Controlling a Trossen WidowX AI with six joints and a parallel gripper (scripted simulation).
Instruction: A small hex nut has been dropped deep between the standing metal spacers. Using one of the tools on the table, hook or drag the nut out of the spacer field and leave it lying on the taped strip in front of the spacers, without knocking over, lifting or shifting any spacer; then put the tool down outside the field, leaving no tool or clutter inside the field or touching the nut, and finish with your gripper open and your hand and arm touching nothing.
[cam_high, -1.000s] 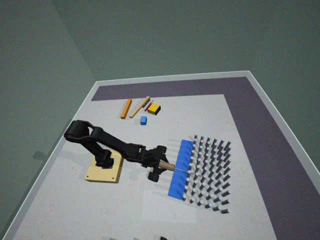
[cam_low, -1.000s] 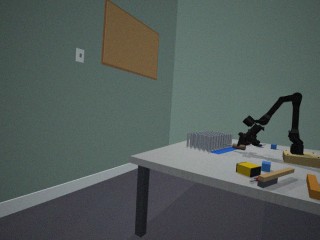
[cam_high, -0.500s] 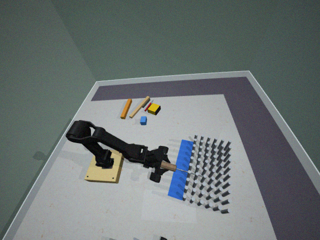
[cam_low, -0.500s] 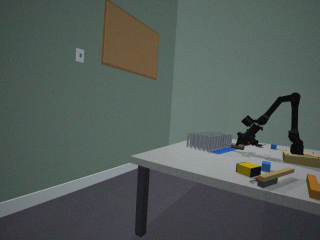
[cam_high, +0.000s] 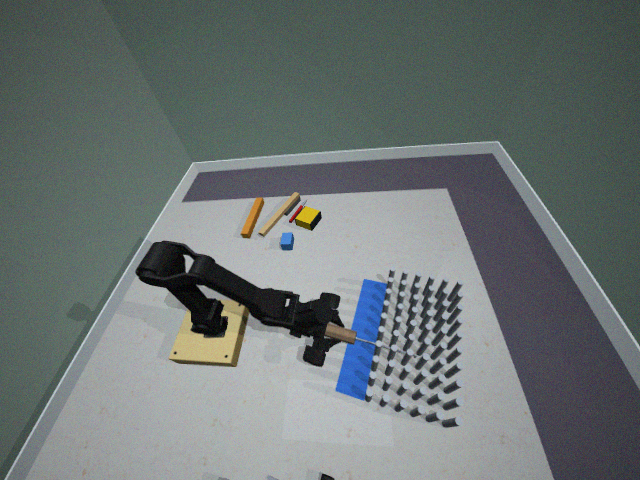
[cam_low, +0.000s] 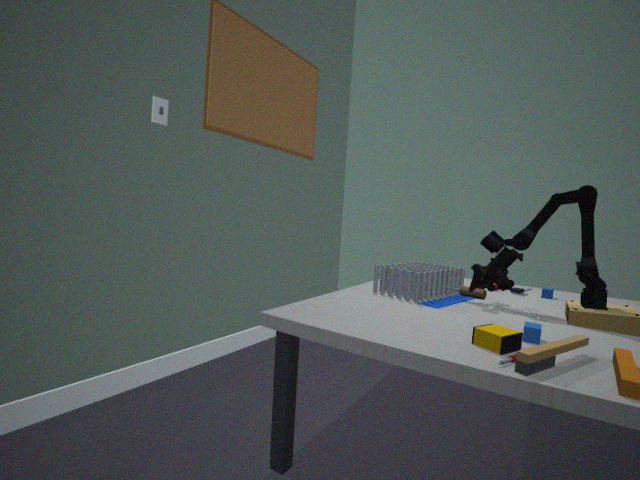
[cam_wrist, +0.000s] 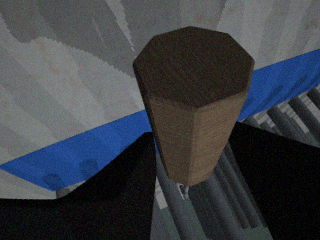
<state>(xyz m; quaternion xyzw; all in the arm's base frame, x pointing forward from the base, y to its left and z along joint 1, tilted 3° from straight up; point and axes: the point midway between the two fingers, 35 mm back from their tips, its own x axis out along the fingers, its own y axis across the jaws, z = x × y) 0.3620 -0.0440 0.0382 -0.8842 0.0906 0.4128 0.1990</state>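
The blue taped strip lies 7 cm ahead of my gripper tip, 2 cm to the left of it and 4 cm below it. Round my gripper tip: hex nut: 22 cm ahead, 8 cm to the right, 4 cm below; black box: 10 cm behind, 50 cm to the left, 2 cm below; wire hook: 10 cm ahead, 4 cm to the right, 1 cm below.
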